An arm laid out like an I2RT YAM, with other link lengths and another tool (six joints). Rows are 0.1 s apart.
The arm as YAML. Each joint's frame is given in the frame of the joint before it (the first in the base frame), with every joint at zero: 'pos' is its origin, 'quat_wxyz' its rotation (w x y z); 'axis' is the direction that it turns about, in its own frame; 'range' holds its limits. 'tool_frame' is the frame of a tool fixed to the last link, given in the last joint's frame.
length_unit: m
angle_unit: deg
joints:
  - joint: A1
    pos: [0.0, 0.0, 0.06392]
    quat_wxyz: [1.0, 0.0, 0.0, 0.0]
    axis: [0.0, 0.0, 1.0]
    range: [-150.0, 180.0]
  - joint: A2
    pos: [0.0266, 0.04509, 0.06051]
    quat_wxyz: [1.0, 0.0, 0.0, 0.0]
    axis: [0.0, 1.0, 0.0]
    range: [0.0, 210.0]
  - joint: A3
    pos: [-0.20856, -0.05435, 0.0]
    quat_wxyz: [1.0, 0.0, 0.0, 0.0]
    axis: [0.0, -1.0, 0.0]
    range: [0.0, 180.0]
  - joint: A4
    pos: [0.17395, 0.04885, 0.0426]
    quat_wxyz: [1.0, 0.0, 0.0, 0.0]
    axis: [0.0, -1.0, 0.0]
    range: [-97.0, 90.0]
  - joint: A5
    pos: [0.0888, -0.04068, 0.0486]
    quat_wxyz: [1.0, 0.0, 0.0, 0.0]
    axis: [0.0, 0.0, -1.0]
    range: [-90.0, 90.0]
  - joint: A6
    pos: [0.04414, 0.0, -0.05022]
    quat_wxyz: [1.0, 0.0, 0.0, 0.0]
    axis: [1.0, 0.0, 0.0]
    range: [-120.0, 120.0]
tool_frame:
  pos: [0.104, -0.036, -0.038]
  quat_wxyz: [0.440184, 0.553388, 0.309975, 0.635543]
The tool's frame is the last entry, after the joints.
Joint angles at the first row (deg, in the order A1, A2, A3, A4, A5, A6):
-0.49, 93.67, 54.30, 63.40, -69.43, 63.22
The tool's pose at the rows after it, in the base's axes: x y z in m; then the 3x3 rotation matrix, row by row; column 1 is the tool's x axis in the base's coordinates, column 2 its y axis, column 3 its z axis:
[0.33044 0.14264 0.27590], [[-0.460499 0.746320 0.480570], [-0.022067 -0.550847 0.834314], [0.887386 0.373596 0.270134]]
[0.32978 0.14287 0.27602], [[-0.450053 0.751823 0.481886], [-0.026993 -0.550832 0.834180], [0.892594 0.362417 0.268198]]
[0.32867 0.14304 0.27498], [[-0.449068 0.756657 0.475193], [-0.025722 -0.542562 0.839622], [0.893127 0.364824 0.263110]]
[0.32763 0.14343 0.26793], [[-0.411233 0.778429 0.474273], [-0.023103 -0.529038 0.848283], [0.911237 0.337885 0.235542]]
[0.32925 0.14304 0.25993], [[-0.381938 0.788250 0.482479], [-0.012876 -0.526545 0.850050], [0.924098 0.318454 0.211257]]
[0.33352 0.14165 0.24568], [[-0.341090 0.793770 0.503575], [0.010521 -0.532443 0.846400], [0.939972 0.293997 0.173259]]
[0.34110 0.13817 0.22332], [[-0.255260 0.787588 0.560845], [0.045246 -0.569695 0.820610], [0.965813 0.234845 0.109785]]
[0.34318 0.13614 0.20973], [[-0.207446 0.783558 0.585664], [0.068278 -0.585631 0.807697], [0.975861 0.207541 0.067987]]
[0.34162 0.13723 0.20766], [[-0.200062 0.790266 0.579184], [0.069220 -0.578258 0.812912], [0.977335 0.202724 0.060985]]
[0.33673 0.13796 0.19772], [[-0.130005 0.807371 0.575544], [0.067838 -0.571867 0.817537], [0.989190 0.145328 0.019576]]
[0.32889 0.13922 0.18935], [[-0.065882 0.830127 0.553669], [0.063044 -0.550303 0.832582], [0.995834 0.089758 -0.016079]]
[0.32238 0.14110 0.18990], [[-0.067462 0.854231 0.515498], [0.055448 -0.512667 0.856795], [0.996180 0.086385 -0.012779]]
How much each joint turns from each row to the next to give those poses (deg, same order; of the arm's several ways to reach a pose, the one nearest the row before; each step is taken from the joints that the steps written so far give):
0.00, -0.02, 0.00, 7.34, -0.02, 5.53
0.00, 0.00, 0.00, 0.07, 0.02, 0.79
-0.02, 0.02, 0.00, -0.07, -0.59, -0.04
0.00, 0.02, 0.00, -2.62, -0.94, -0.29
0.00, 0.00, 0.00, -3.55, -0.22, -1.82
0.00, 0.00, 0.00, -6.46, 0.38, -4.19
0.00, 0.00, 0.00, -10.03, 2.70, -5.31
0.02, 0.00, 0.00, -5.58, 1.36, -3.08
0.15, 0.00, 0.00, -0.81, -0.35, -0.38
0.07, 0.00, 0.00, -4.15, -0.39, -0.04
0.00, 0.00, 0.00, -3.78, -1.53, 0.02
0.00, 0.00, 0.00, -0.05, -2.60, 0.02

